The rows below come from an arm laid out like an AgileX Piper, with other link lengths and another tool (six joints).
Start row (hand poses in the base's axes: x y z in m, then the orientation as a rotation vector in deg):
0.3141 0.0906 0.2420 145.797 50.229 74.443
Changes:
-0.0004 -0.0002 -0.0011 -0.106 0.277 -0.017
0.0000 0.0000 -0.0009 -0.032 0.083 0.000
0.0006 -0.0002 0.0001 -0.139 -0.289 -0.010
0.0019 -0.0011 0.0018 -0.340 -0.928 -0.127
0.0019 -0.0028 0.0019 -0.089 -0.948 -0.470
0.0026 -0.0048 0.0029 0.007 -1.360 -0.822
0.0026 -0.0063 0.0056 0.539 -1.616 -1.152
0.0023 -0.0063 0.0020 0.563 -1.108 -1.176
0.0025 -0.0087 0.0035 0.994 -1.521 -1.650
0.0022 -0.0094 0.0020 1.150 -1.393 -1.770
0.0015 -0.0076 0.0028 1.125 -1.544 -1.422
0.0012 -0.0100 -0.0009 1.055 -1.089 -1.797
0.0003 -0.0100 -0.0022 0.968 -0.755 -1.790
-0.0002 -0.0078 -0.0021 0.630 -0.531 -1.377
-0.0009 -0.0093 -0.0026 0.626 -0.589 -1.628
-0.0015 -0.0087 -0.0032 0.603 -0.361 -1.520
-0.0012 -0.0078 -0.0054 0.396 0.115 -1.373
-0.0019 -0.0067 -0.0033 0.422 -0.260 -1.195
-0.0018 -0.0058 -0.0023 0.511 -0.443 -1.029
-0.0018 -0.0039 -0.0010 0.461 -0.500 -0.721
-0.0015 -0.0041 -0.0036 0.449 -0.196 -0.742
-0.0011 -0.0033 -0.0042 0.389 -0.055 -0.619
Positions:
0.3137 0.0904 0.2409 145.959 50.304 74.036
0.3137 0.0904 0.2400 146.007 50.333 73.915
0.3143 0.0902 0.2401 145.652 50.323 74.141
0.3162 0.0891 0.2419 144.602 50.111 74.915
0.3181 0.0863 0.2438 143.757 49.314 75.792
0.3207 0.0815 0.2467 142.648 47.909 77.088
0.3233 0.0752 0.2523 141.717 45.754 78.939
0.3256 0.0689 0.2543 141.221 43.660 80.199
0.3281 0.0602 0.2578 140.660 40.619 82.040
0.3303 0.0508 0.2598 140.269 37.352 83.762
0.3318 0.0432 0.2626 139.675 34.517 85.727
0.3330 0.0332 0.2617 139.359 31.315 86.952
0.3333 0.0232 0.2595 139.225 28.238 87.711
0.3331 0.0154 0.2574 139.050 25.955 88.147
0.3322 0.0061 0.2548 138.758 23.345 88.526
0.3307 -0.0026 0.2516 138.635 20.936 88.654
0.3295 -0.0104 0.2462 138.769 18.951 88.165
0.3276 -0.0171 0.2429 138.622 17.104 88.189
0.3258 -0.0229 0.2406 138.410 15.369 88.531
0.3240 -0.0268 0.2396 138.171 14.044 89.037
0.3225 -0.0309 0.2360 138.163 12.760 89.167
0.3214 -0.0342 0.2318 138.252 11.700 89.151

